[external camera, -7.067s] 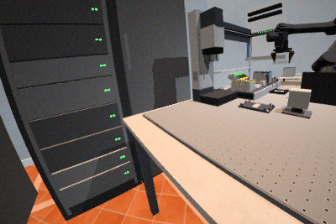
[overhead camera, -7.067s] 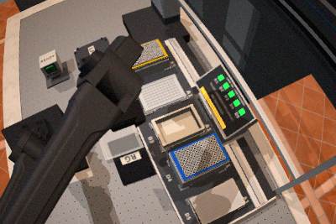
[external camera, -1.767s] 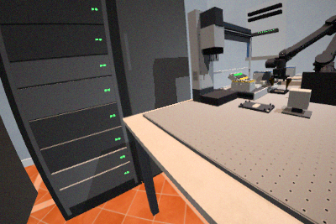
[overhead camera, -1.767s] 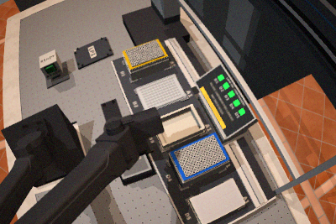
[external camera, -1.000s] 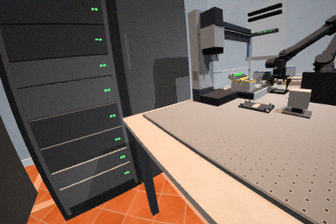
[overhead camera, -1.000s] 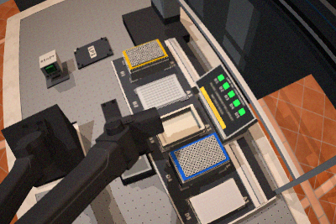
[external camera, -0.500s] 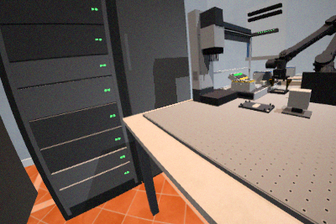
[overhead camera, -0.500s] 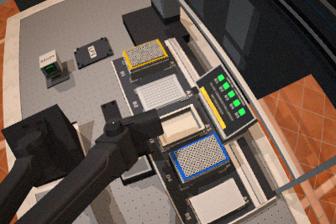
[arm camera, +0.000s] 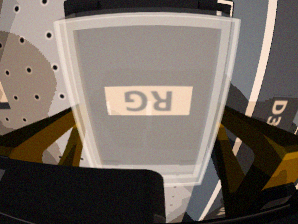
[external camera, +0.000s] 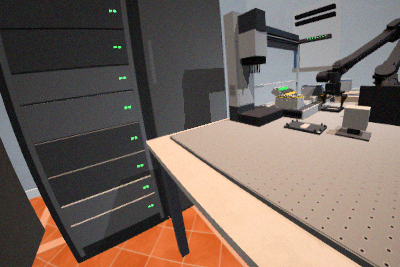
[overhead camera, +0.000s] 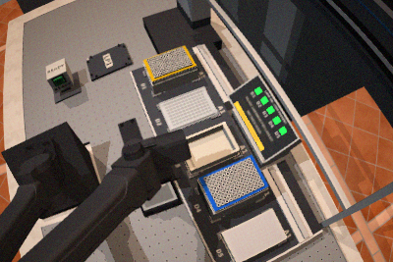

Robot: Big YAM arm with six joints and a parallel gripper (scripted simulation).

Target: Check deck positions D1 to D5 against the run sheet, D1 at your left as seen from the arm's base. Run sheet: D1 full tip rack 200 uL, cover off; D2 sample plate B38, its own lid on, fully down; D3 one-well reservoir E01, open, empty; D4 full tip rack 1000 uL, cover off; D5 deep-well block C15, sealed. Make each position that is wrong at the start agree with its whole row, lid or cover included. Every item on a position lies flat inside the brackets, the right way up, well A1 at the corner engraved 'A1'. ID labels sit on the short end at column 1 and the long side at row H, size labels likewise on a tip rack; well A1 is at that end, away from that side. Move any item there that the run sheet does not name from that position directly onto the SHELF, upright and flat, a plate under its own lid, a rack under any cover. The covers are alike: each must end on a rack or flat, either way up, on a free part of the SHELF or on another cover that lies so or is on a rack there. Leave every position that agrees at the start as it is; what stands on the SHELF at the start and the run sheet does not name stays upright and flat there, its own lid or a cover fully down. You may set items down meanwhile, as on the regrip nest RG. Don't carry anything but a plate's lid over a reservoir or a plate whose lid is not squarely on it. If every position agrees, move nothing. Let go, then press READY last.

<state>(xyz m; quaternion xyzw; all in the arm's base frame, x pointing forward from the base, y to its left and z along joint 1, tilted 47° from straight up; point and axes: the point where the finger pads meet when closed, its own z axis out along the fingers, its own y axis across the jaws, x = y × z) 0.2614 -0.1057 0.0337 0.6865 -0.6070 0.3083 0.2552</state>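
Right now the black regrip nest is 20 mm below my hand. The rest, counted from my hand: one-well reservoir (160 mm ahead, 30 mm to the left, 30 mm above); then sealed block (180 mm ahead, 220 mm to the right, 40 mm above); then blue-framed tip rack (170 mm ahead, 90 mm to the right, 90 mm above).
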